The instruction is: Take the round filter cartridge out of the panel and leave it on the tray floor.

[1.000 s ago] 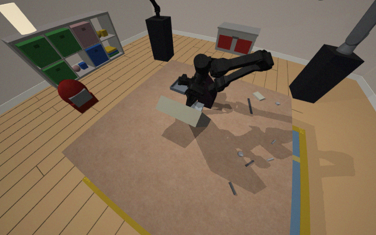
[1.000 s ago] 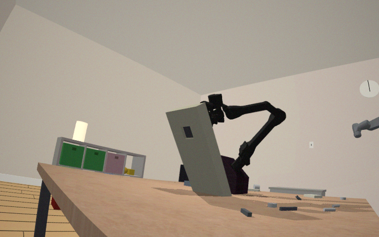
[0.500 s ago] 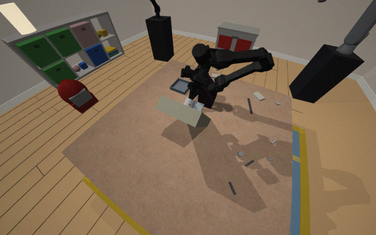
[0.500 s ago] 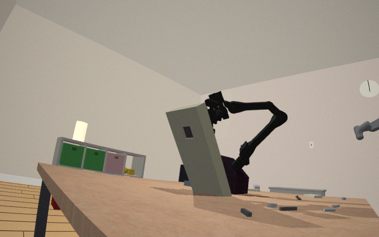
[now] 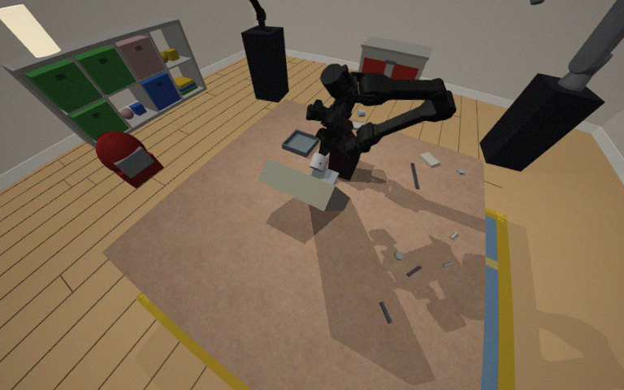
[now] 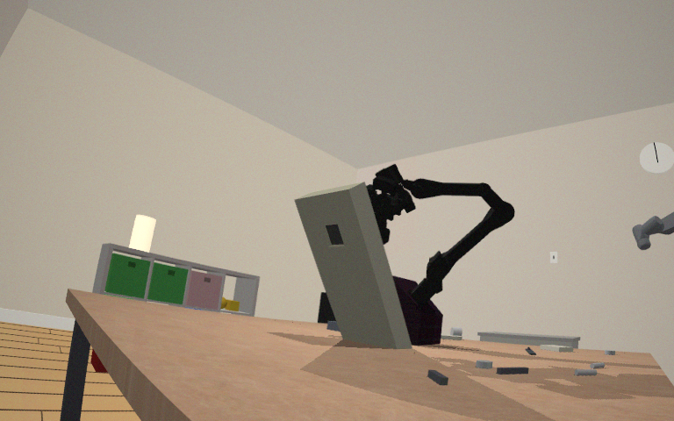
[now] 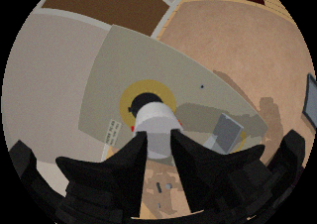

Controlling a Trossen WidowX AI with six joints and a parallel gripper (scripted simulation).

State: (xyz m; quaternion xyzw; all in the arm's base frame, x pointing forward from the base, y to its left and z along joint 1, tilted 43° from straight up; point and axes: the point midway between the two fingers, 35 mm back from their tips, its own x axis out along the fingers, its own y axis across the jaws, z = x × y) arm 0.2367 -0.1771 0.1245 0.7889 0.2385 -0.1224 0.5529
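Now: gripper tip 39 cm past the tray, 30 cm above it and 22 cm to the left of it. The rest, counted from my gripper tip: round filter cartridge: 1 cm below, 1 cm ahead.
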